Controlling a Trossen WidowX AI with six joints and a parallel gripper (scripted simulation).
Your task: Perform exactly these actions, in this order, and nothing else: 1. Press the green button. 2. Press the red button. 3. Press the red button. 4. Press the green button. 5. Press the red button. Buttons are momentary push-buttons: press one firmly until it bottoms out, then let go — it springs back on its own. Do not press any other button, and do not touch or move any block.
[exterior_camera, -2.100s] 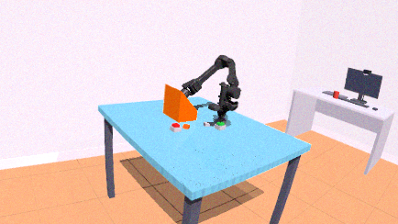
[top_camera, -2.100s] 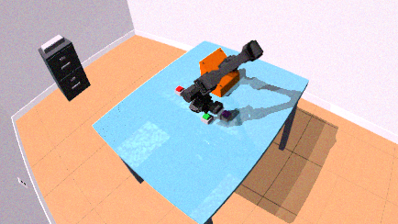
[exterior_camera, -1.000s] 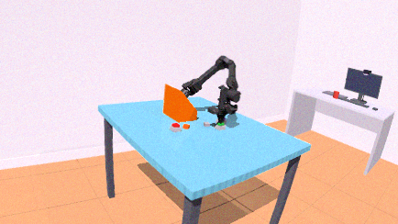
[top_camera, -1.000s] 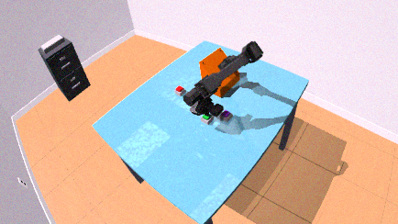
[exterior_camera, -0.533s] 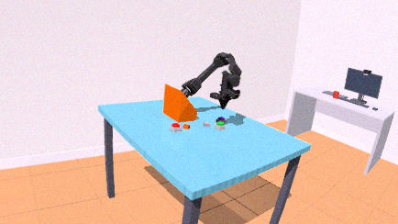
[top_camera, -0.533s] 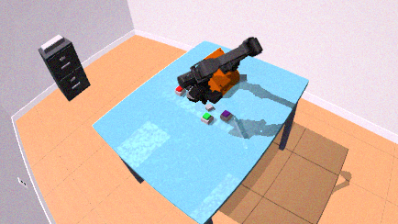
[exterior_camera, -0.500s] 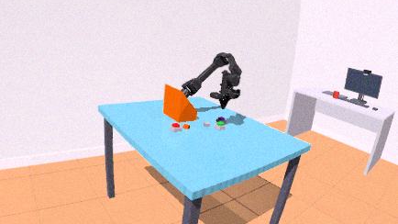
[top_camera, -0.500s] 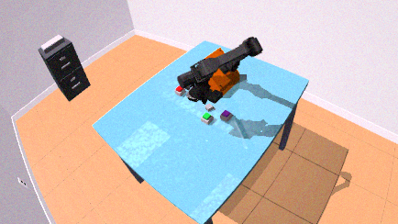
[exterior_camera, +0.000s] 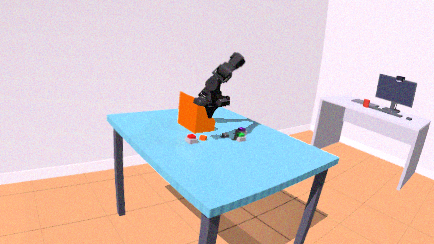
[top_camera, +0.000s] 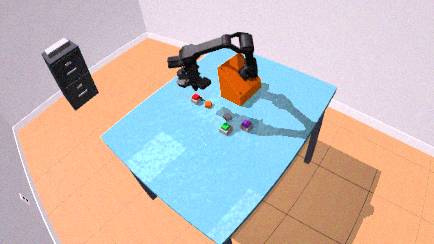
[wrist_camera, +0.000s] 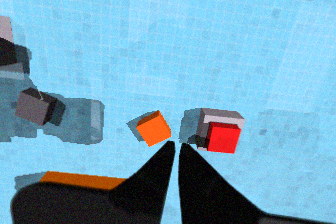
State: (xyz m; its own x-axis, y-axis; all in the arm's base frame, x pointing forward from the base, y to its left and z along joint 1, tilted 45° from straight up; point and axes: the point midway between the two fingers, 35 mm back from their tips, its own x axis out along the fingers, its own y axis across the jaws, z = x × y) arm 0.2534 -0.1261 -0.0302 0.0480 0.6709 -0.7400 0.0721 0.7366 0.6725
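Now: the red button 10 cm below my gripper tip, 7 cm to the right of it and 5 cm behind it. From my gripper tip the other things lie so: green button 20 cm to the left, 10 cm below, 4 cm ahead; small orange block 13 cm below, 5 cm behind, 2 cm to the left; small pale block 16 cm to the left, 13 cm below, 3 cm behind.
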